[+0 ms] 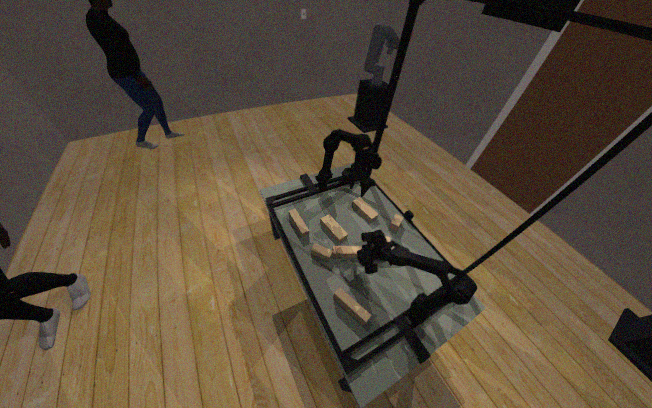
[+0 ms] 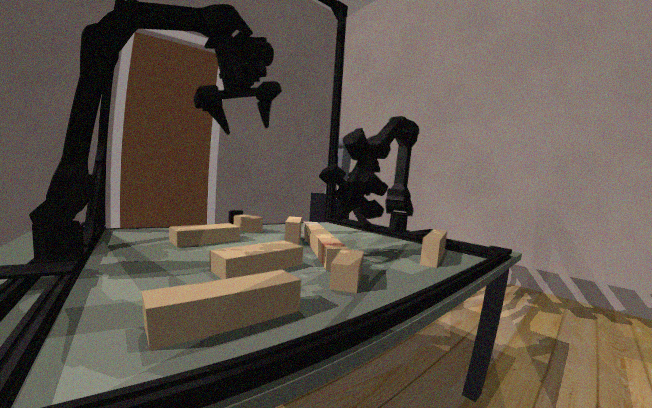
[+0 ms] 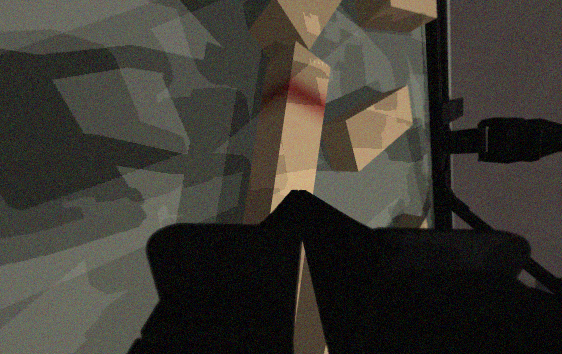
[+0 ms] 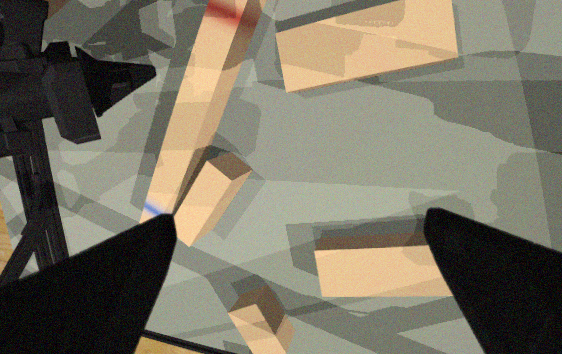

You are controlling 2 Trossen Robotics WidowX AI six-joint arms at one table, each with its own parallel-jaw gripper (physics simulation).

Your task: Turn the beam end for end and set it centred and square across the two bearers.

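Seen in the pictures: left gripper, fingertip midpoint: (image 2: 338, 219) (image 3: 297, 197) (image 4: 155, 70); right gripper, fingertip midpoint: (image 1: 356, 192) (image 2: 248, 130) (image 4: 300, 223); left arm's base at its link origin: (image 1: 414, 316) (image 2: 397, 231) (image 4: 21, 137); right arm's base at its link origin: (image 1: 322, 185) (image 2: 58, 257) (image 3: 445, 143).
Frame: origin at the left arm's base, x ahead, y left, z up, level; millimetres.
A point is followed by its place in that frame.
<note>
The beam (image 1: 346, 251) {x 408, y 120, z 25 mm} (image 2: 321, 242) {x 440, y 114, z 23 mm} (image 3: 298, 140) {x 410, y 109, z 25 mm} (image 4: 199, 105) {x 392, y 42, z 25 mm} is a long thin wooden bar with a red band near one end and a blue mark at the other. It lies flat on the table. My left gripper (image 1: 370, 267) (image 3: 297, 197) {x 365, y 81, z 65 mm} is shut and empty, hovering just above the beam's middle; the beam shows through the slit under its fingers. My right gripper (image 1: 365, 190) {x 573, y 1, z 254 mm} (image 2: 243, 121) {x 573, y 1, z 254 mm} (image 4: 300, 223) {x 573, y 1, z 254 mm} is open and empty, high above the far end of the table. Two long blocks (image 1: 333, 227) {x 572, y 105, z 19 mm} (image 1: 298, 221) {x 687, y 269, z 25 mm} lie side by side to the left of the beam.
A small block (image 1: 321, 251) {x 463, y 237, z 25 mm} (image 2: 346, 270) {x 508, y 265, z 16 mm} sits at the beam's red end; another (image 4: 209, 197) {x 408, y -66, z 44 mm} leans by the blue end. More blocks (image 1: 365, 208) {x 613, y -144, z 19 mm} (image 1: 397, 220) {x 449, y -262, z 28 mm} (image 1: 352, 305) {x 164, y 241, z 44 mm} lie around. A black rail (image 1: 304, 279) {x 376, y 371, z -1 mm} rims the table. A person (image 1: 142, 101) stands far left.
</note>
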